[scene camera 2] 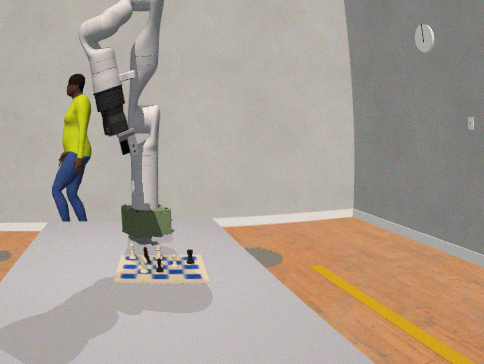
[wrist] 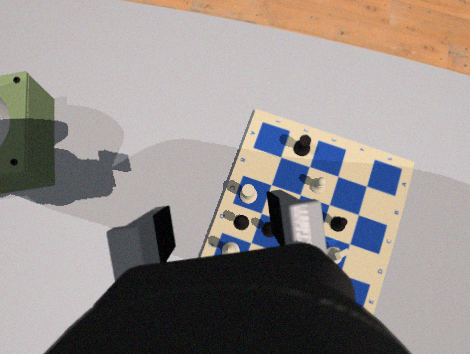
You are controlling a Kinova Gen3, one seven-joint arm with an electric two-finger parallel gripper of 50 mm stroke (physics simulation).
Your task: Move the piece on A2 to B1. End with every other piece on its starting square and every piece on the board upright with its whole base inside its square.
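Places are measured from the arm's base along level axes (x ahead, y left, z up), in millimetres.
Where they show: gripper, fingertip midpoint: (scene camera 2: 130, 154) (wrist: 220, 219); arm's base, link origin: (scene camera 2: 145, 207).
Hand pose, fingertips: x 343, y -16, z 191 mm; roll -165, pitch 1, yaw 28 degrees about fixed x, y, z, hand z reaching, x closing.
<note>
Each offset is from my fingertips to the top centre of the thing. "pt": to the spot under its first point.
A black piece, rook-like in the scene view, (scene camera 2: 190, 257) (wrist: 302, 145) stands upright on A2 of the blue and cream board {dx +71, dy +64, dz -269 mm} (scene camera 2: 162, 281) (wrist: 408, 172). Square B1 {pt dx -3, dy +101, dz -269 mm} (wrist: 263, 167), cream, is empty, between blue A1 and C1. A white piece {dx -9, dy +61, dz -236 mm} (scene camera 2: 158, 252) (wrist: 248, 193) stands on C1, and a white pawn {dx +69, dy +101, dz -237 mm} (scene camera 2: 174, 261) (wrist: 318, 185) on B3. My gripper (scene camera 2: 129, 151) (wrist: 220, 219) is open and empty, high above the table on the robot-base side of the board. Its right finger hides part of the board in the wrist view.
A black piece {dx -5, dy +26, dz -237 mm} (wrist: 241, 222) is on D1, another {dx +30, dy +30, dz -237 mm} (wrist: 269, 229) on D2, a white piece {dx -6, dy -10, dz -225 mm} (scene camera 2: 132, 251) (wrist: 230, 248) on E1, a black one {dx +107, dy +64, dz -237 mm} (scene camera 2: 159, 265) (wrist: 338, 223) on C4, a white one {dx +114, dy +26, dz -229 mm} (scene camera 2: 144, 265) (wrist: 335, 254) on D4. The green base (scene camera 2: 146, 221) (wrist: 40, 135) stands behind; a person (scene camera 2: 77, 125) stands beyond.
</note>
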